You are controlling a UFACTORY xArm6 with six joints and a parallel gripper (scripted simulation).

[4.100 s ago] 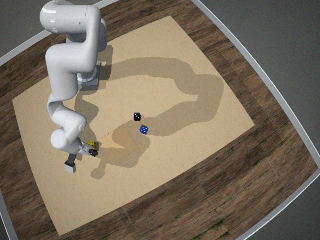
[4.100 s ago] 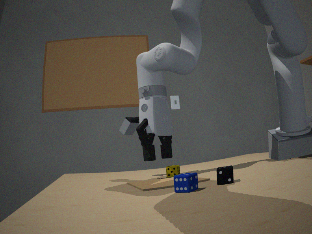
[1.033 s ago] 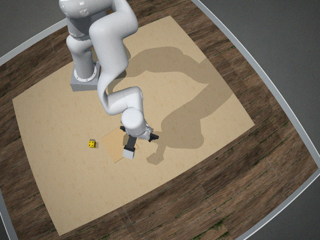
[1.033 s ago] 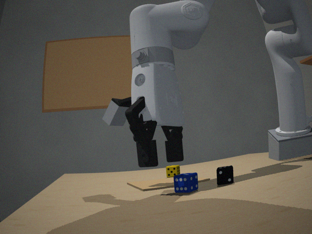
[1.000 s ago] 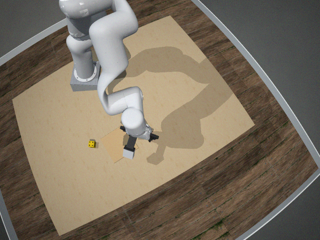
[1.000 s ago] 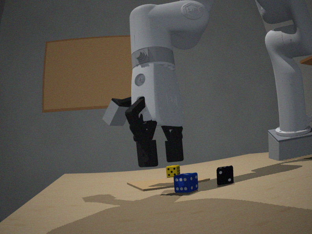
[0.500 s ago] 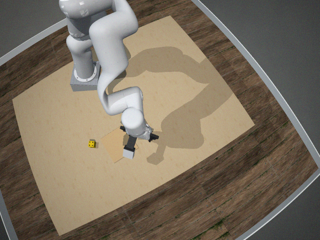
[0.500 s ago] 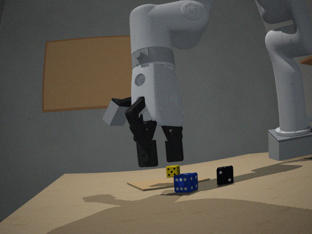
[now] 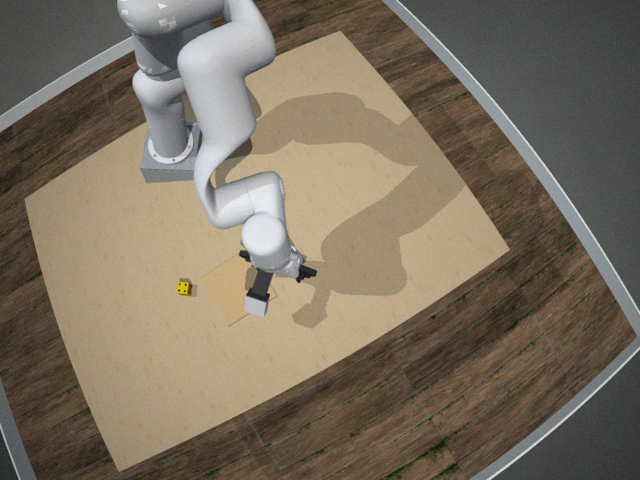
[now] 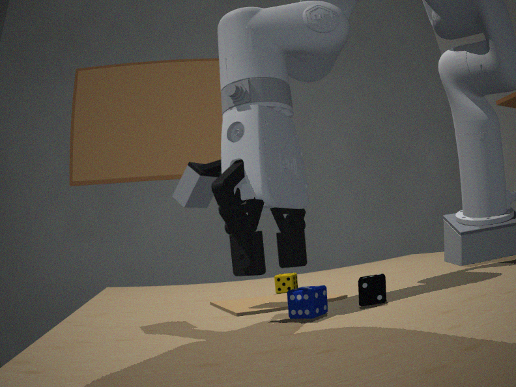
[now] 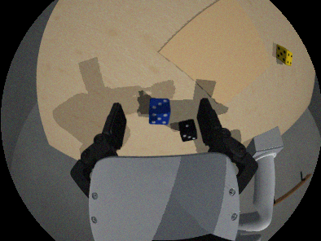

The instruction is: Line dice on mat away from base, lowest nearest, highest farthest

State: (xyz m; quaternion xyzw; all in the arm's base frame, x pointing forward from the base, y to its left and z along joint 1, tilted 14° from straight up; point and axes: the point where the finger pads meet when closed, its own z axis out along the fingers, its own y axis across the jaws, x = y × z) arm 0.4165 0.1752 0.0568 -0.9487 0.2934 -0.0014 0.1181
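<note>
The blue die lies 40 mm below my hand, 30 mm behind it and 20 mm to the left of it. From my hand the other things lie so: thin tan mat: 110 mm to the right, 60 mm below, 10 mm behind; then yellow die: 240 mm to the right, 40 mm below, 40 mm behind; then black die: 100 mm behind, 40 mm below, 10 mm to the left.
</note>
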